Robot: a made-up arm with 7 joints.
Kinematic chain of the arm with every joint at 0, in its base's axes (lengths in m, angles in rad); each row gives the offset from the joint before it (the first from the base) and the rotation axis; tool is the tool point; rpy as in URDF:
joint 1: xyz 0.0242 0.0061 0.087 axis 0 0.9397 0.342
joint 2: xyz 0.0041 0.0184 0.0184 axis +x
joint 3: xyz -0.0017 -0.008 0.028 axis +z
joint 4: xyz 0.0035 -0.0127 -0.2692 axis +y
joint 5: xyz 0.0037 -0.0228 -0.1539 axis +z
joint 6: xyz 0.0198 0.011 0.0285 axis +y
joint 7: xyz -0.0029 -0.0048 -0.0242 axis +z
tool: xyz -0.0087 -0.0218 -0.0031 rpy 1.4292 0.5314 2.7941
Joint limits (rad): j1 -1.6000..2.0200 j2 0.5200..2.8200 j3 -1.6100..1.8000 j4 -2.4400..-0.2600 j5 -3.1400..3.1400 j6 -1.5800..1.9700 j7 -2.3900..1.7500
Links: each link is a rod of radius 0.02 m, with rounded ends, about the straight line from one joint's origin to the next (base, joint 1, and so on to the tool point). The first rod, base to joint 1, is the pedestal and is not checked.
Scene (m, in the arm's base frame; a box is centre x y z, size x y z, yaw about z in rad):
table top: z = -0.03
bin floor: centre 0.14 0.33 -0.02 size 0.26 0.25 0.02 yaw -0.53
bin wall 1: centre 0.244 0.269 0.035 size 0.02 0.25 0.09 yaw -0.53
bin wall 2: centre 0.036 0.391 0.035 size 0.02 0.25 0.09 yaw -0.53
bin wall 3: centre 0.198 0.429 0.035 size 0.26 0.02 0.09 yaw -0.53
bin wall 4: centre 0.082 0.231 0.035 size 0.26 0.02 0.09 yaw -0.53
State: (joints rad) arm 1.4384 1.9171 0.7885 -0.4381 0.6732 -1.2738 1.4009
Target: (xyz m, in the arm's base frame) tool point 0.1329 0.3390 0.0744
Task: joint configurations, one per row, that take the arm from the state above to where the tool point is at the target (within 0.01 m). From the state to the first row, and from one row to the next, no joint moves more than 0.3 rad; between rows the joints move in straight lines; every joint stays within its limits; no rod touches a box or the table.
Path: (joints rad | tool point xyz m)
1: 1.6014 2.0304 0.7318 -0.5484 0.6171 -1.2493 1.3727 | 0.1220 0.3497 0.1135
2: 1.7644 2.1437 0.6750 -0.6588 0.5611 -1.2249 1.3446 | 0.1329 0.3390 0.0744

